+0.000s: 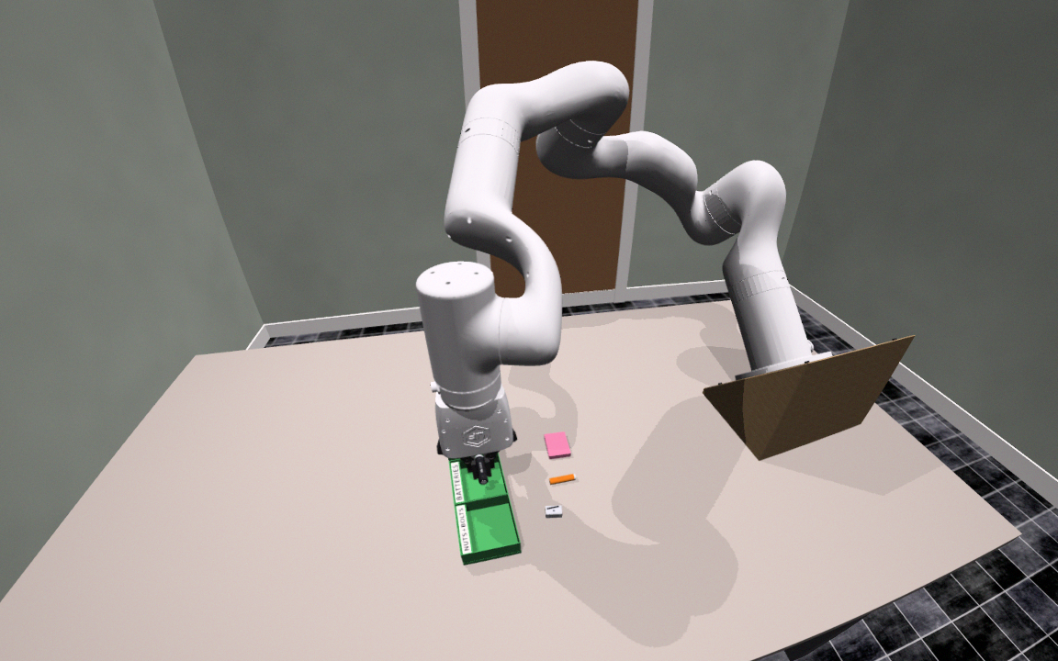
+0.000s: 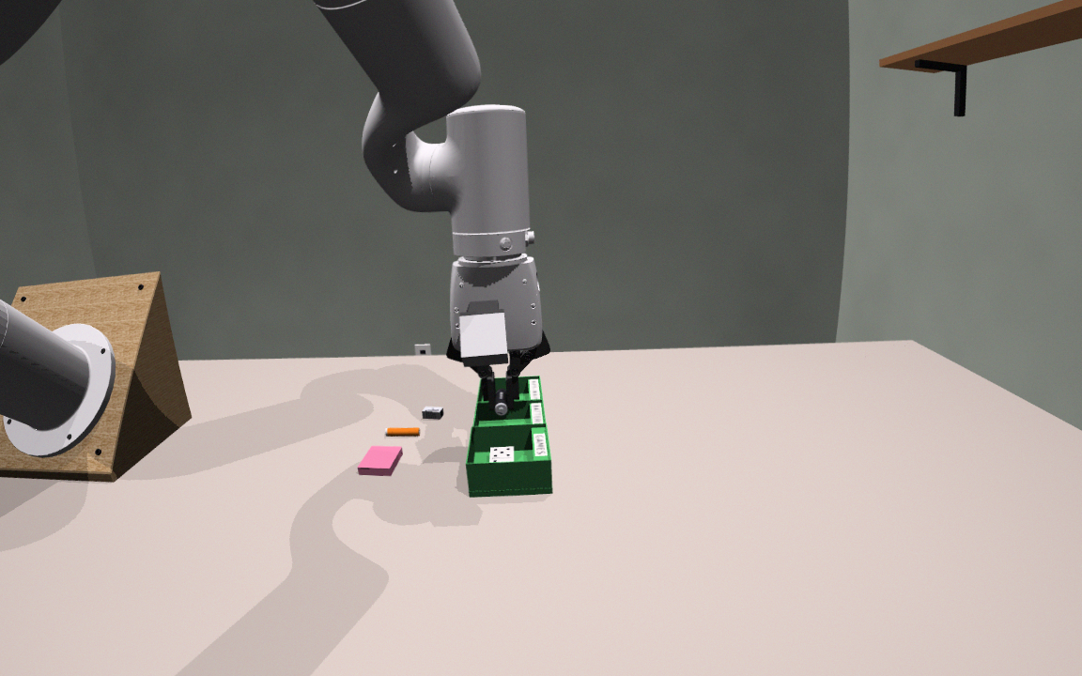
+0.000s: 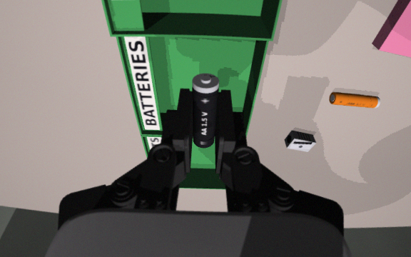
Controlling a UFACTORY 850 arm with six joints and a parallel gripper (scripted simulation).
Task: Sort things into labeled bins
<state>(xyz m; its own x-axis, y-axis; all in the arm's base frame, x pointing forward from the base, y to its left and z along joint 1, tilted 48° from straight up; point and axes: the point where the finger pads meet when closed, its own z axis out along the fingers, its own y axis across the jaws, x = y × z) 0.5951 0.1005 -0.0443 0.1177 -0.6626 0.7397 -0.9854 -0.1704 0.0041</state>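
My hand is 130 mm past the orange battery and 60 mm above it. Round my hand: pink block: 130 mm behind, 70 mm to the right, 60 mm below; then black battery: 20 mm below; then pencil sharpener: 100 mm behind, 60 mm to the left, 60 mm below.
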